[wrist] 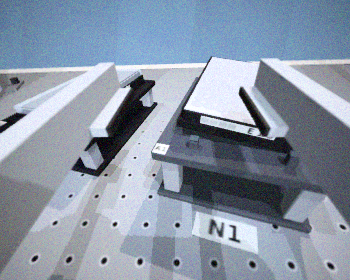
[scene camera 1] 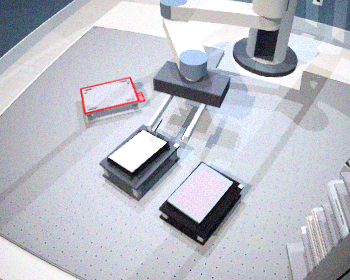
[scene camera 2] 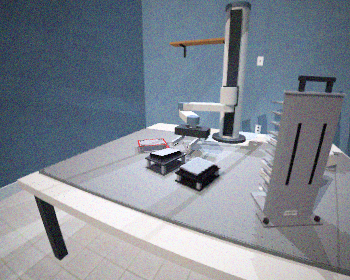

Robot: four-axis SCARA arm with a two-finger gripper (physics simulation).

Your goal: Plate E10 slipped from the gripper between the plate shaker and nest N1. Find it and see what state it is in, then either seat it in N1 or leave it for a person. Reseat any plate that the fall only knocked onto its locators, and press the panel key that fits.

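Seen in the pictures: gripper, between the fingertips: (wrist: 185, 78) (scene camera 1: 167, 133) (scene camera 2: 180, 145); arm's base, origin of its link: (scene camera 1: 264, 57) (scene camera 2: 228, 138).
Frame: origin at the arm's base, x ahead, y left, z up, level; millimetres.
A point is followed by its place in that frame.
Note:
A dark plate with a white top (scene camera 1: 137, 151) @(x 650, y -196, z 89 mm) (scene camera 2: 168, 151) @(x 638, y -187, z 89 mm) (wrist: 225, 92) @(x 626, y -179, z 88 mm) lies on the grey nest N1 (scene camera 1: 122, 181) @(x 699, y -221, z 19 mm) (wrist: 230, 167) @(x 562, y -173, z 66 mm). Its end label in the wrist view begins with E; my right finger hides the rest. Locators show beside its near end; I cannot tell whether it is fully seated. A plate with pink wells (scene camera 1: 202, 192) @(x 692, y -21, z 75 mm) (scene camera 2: 200, 166) @(x 698, y -10, z 74 mm) lies on the black nest (scene camera 1: 182, 226) @(x 758, y -41, z 18 mm) (scene camera 2: 197, 180) @(x 779, y 5, z 55 mm) beside N1. My gripper (scene camera 1: 167, 135) @(x 592, y -144, z 113 mm) (scene camera 2: 182, 146) @(x 592, y -144, z 113 mm) (wrist: 185, 78) @(x 592, y -144, z 113 mm) is shut to its narrow setting and empty, above and behind N1; its fingers still stand apart. No panel key shows.
A red-edged stand with a red tag (scene camera 1: 109, 95) @(x 462, y -386, z 53 mm) (scene camera 2: 152, 143) @(x 479, y -375, z 53 mm) is at the left behind N1. A tall grey rack (scene camera 2: 305, 150) @(x 822, y 310, z 237 mm) with several plates (scene camera 1: 320, 230) @(x 739, y 235, z 139 mm) stands at the right. The arm's column (scene camera 1: 270, 42) @(x 77, y 15, z 115 mm) (scene camera 2: 235, 75) @(x 77, y 21, z 454 mm) rises at the back.

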